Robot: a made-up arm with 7 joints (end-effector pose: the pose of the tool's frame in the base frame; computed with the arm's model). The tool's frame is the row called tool.
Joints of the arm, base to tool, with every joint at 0 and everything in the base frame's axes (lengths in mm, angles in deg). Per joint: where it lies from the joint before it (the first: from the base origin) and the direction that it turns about. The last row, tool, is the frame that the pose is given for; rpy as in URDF.
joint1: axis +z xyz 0 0 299.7
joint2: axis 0 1 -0.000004 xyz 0 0 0
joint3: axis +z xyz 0 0 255.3
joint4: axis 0 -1 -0.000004 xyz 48.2 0 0
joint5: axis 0 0.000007 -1 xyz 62.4 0 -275.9
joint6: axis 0 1 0.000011 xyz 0 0 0
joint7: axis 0 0.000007 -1 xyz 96.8 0 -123.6
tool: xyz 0 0 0 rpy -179.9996 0 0
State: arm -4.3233 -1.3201 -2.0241 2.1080 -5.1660 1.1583 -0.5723
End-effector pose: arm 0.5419 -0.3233 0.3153 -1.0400 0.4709 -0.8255
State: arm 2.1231 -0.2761 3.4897 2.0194 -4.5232 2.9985 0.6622
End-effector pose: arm 0.2521 -0.1037 0.6564 -1.7524 -0.3339 0.7969
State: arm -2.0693 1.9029 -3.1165 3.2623 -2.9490 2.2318 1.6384
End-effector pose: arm -0.1658 -0.3779 -0.0528 0.6186 2.2535 1.3579
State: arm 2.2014 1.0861 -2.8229 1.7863 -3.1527 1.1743 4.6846
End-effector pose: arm -0.0327 0.2704 0.8773 0.1213 -1.1249 -2.0692
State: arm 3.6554 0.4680 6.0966 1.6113 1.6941 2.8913 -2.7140
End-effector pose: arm -0.2842 -0.2518 0.4933 1.1740 0.7193 1.8342
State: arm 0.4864 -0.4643 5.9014 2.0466 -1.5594 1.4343 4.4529
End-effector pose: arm 0.1541 -0.1873 0.8695 1.3982 0.8984 -0.5139
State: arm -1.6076 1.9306 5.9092 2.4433 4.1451 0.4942 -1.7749
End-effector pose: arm -0.1020 -0.4758 -0.1760 -0.8046 -2.3223 1.3799
